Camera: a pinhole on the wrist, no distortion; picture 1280 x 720 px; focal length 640.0 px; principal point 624.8 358.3 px. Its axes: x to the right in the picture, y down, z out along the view. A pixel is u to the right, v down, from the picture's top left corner.
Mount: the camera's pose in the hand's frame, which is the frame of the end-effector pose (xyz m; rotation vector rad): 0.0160 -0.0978 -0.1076 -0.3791 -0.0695 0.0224
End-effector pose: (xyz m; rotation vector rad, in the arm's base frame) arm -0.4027 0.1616 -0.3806 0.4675 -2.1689 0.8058
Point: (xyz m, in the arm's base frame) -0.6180 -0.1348 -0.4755
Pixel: 771.8 155.5
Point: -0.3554 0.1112 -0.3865
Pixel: 433.0 311.1
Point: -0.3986 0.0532 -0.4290
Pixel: 520.0 226.4
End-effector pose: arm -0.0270 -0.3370 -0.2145 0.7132 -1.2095 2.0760
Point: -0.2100 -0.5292 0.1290
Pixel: 1162.4 288.7
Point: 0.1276 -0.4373 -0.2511
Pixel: 168.6 256.4
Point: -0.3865 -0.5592 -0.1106
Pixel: outside the picture
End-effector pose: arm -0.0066 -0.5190 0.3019 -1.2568 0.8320 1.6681
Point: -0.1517 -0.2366 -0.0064
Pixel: outside the picture
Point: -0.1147 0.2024 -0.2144
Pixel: outside the picture
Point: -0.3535 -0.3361 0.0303
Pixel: 1195.5 655.6
